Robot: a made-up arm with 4 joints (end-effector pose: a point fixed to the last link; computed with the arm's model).
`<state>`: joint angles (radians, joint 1 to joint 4).
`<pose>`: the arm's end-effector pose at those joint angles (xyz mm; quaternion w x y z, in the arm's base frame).
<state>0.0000 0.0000 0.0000 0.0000</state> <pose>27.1 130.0 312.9 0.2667 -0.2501 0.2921 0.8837</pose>
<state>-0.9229 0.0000 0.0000 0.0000</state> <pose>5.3 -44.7 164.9 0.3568 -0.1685 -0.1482 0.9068</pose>
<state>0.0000 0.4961 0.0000 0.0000</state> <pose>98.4 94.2 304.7 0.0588 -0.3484 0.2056 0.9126</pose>
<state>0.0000 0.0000 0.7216 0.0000</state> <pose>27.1 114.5 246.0 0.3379 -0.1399 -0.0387 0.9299</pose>
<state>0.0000 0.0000 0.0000 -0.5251</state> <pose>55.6 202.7 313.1 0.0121 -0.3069 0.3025 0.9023</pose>
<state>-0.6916 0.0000 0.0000 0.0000</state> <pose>8.2 -14.9 216.4 0.3408 -0.1931 -0.0371 0.9194</pose>
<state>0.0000 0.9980 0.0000 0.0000</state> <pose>179.3 96.6 302.9 0.1551 0.4262 -0.1052 -0.8850</pose>
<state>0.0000 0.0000 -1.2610 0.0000</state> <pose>27.1 237.6 352.5 0.0680 -0.3593 0.7569 0.5416</pose>
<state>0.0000 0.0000 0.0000 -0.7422</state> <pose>56.3 235.0 309.1 0.0945 0.3244 -0.3008 -0.8919</pose>
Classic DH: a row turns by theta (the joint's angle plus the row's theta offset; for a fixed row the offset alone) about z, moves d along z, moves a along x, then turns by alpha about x. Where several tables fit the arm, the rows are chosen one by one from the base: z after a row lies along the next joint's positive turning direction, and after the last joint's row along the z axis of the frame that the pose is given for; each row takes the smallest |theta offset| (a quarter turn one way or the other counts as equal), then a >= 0, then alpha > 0; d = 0 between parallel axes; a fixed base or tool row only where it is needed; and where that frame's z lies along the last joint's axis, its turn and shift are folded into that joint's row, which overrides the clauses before.
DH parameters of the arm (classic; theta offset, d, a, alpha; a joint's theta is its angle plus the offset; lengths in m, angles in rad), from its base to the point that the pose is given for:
base (fixed): 1.4224 0.0616 0.1934 -1.5996
joint 1: -0.1665 -0.0838 0.118 1.6515
joint 2: 0.1416 0.1871 -0.0519 1.5435
joint 3: -0.3011 -0.2173 0.0047 1.2469
joint 4: 1.5302 -0.1507 0.1153 2.5543
tool (fixed): 2.5924 -0.1745 0 0

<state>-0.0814 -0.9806 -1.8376 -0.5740</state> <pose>84.8 310.7 267.0 0.1640 -0.2771 -0.8450 -0.4269</pose>
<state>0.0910 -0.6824 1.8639 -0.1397</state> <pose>-1.6 267.8 191.5 0.5971 -0.1592 -0.4516 0.6435</pose>
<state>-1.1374 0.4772 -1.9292 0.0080</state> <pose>-12.0 -9.9 205.2 0.3027 -0.5516 0.5308 0.5678</pose>
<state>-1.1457 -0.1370 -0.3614 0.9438</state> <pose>-132.7 -81.1 86.6 0.6927 0.1424 -0.0716 0.7034</pose>
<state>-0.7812 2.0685 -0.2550 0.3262</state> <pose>296.0 -9.2 289.9 0.1874 0.7152 0.3407 -0.5808</pose>
